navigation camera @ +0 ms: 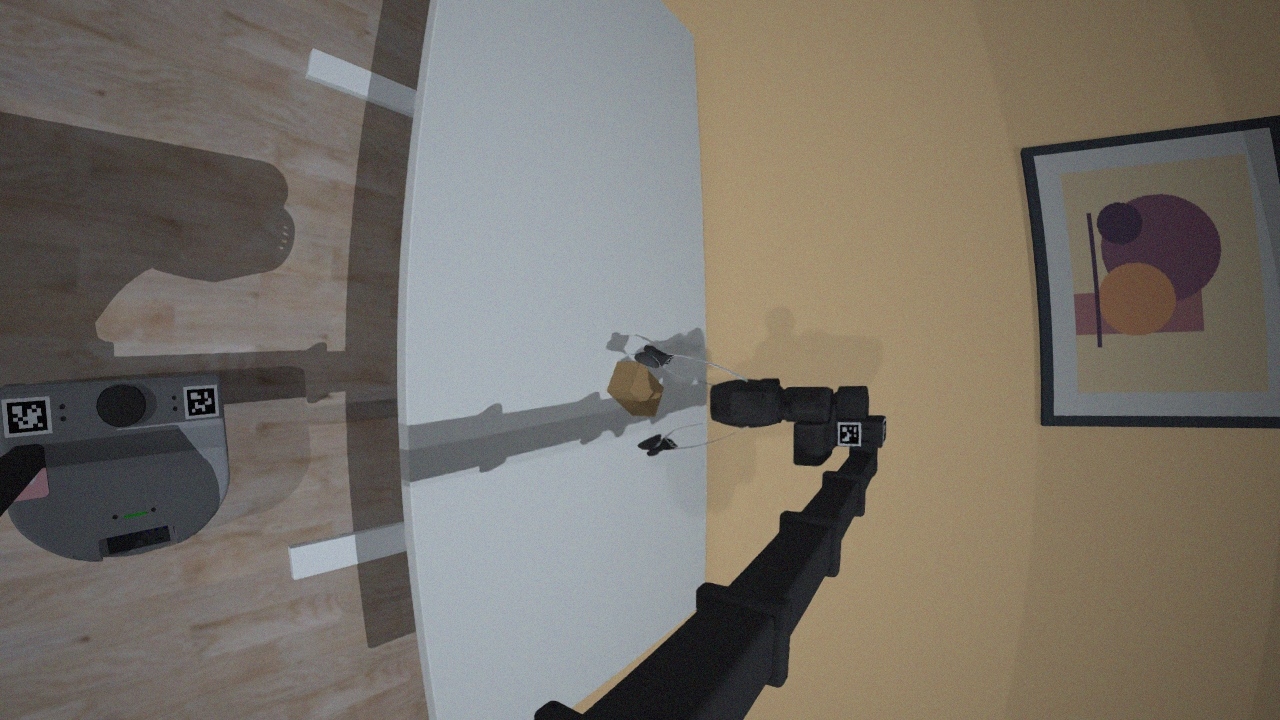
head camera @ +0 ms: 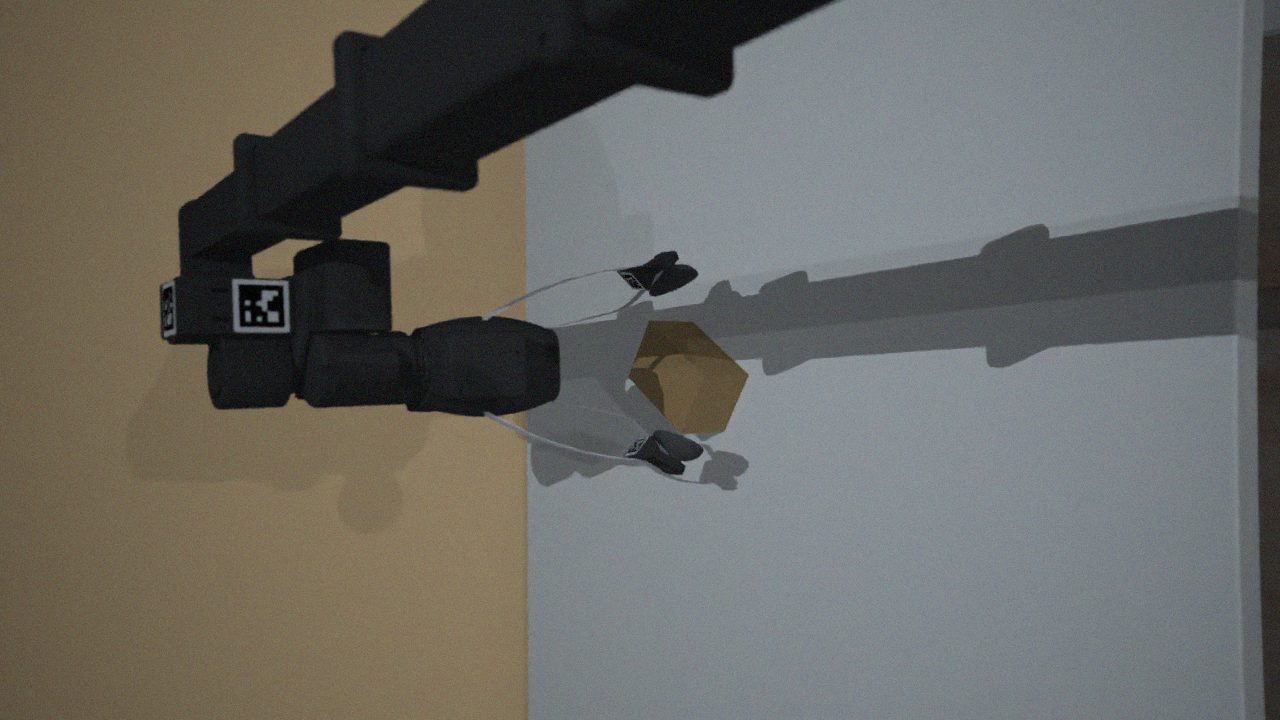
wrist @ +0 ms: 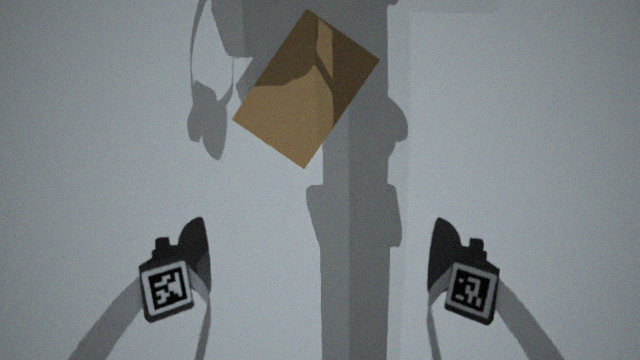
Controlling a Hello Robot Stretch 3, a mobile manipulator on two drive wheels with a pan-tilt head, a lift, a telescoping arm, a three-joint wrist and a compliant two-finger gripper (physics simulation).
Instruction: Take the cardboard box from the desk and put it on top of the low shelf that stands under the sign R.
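Where they show: gripper, fingertip midpoint: [navigation camera: 638,400] [head camera: 694,362]; robot's base, link origin: [navigation camera: 122,403].
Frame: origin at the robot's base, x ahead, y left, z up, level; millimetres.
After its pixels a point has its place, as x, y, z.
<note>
The brown cardboard box [head camera: 693,385] @(-5, -679, 770) [navigation camera: 634,388] @(-8, -678, 770) [wrist: 295,105] sits on the white desk [head camera: 895,537] @(113, -517, 720) [navigation camera: 537,223] @(254, -513, 720) [wrist: 525,125], turned at an angle to the gripper. My gripper [head camera: 673,362] @(-22, -625, 814) [navigation camera: 656,401] @(-22, -625, 814) [wrist: 319,245] @(-22, -625, 814) is open and empty, with its fingers wide apart. It hangs above the desk. In the wrist view the box lies beyond the fingertips, near the upper middle, and apart from both fingers. The gripper's and arm's shadows fall across the box and desk. The low shelf and the sign R do not show in these views.
The tan wall [head camera: 358,608] @(219, -1094, 910) [navigation camera: 850,179] @(421, -1107, 1083) rises behind the desk, close to my wrist. A framed picture [navigation camera: 1045,295] @(131, -1064, 1459) hangs on it. My base [navigation camera: 134,465] @(-103, -10, 160) stands on the wooden floor [navigation camera: 179,626] @(-487, -39, 0) before the desk. White desk legs [navigation camera: 340,76] [navigation camera: 326,557] show at the desk's front.
</note>
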